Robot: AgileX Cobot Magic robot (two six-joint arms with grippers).
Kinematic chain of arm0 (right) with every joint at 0, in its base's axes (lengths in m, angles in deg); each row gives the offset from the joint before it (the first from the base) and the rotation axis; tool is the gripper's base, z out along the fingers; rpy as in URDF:
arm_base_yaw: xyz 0 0 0.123 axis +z
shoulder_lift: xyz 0 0 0 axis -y
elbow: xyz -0.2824 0 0.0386 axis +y
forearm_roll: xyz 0.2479 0 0.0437 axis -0.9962 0 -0.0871
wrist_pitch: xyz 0 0 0 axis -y
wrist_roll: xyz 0.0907 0 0.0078 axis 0.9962 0 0.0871
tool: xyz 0 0 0 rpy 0 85 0
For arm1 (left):
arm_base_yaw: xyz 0 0 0.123 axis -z
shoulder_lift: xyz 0 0 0 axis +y
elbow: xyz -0.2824 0 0.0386 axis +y
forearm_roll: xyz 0.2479 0 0.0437 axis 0.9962 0 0.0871
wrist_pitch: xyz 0 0 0 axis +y
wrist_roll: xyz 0.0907 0 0.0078 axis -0.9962 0 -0.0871
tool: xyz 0 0 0 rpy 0 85 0
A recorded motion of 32 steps. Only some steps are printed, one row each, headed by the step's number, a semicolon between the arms.
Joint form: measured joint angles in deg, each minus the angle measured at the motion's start. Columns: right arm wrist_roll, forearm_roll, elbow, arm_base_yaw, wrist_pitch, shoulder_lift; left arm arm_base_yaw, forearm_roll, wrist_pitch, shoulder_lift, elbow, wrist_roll.
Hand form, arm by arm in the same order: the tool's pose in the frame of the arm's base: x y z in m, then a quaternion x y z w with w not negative. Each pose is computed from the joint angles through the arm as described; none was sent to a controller.
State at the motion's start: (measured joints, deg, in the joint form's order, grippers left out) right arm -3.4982 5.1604 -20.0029 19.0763 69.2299 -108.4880; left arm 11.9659 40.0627 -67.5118 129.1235 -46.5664 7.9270
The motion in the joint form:
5: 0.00 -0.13 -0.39 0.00 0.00 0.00; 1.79 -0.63 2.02 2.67 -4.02 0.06
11: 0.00 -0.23 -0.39 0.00 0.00 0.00; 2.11 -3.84 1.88 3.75 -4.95 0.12
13: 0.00 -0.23 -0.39 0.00 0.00 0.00; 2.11 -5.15 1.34 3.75 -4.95 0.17
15: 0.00 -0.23 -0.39 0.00 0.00 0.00; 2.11 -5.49 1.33 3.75 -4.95 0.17
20: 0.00 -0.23 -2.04 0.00 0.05 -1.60; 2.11 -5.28 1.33 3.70 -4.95 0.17
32: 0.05 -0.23 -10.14 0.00 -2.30 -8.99; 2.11 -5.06 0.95 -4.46 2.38 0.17
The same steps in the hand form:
5: 0.2490 0.0940 0.1103 -0.19077 0.76396 0.10599 0.60723; 0.3461 -0.1389 0.0480 0.33969 0.70870 -0.25774 0.56207
11: 0.2491 0.0939 0.1103 -0.19005 0.76414 0.10554 0.60732; 0.3516 -0.1386 0.0443 0.31751 0.71624 -0.25006 0.56891
13: 0.2491 0.0939 0.1103 -0.19005 0.76414 0.10554 0.60732; 0.3530 -0.1376 0.0454 0.30680 0.71673 -0.24796 0.57505
15: 0.2491 0.0939 0.1103 -0.19005 0.76414 0.10554 0.60732; 0.3534 -0.1373 0.0455 0.30428 0.71749 -0.24688 0.57591
20: 0.2560 0.0963 0.1069 -0.18994 0.76361 0.10564 0.60800; 0.3532 -0.1375 0.0458 0.30587 0.71672 -0.24752 0.57575
32: 0.2879 0.1072 0.0858 -0.19188 0.77216 0.10338 0.59688; 0.3296 -0.1320 0.0780 0.30767 0.70967 -0.24868 0.58298

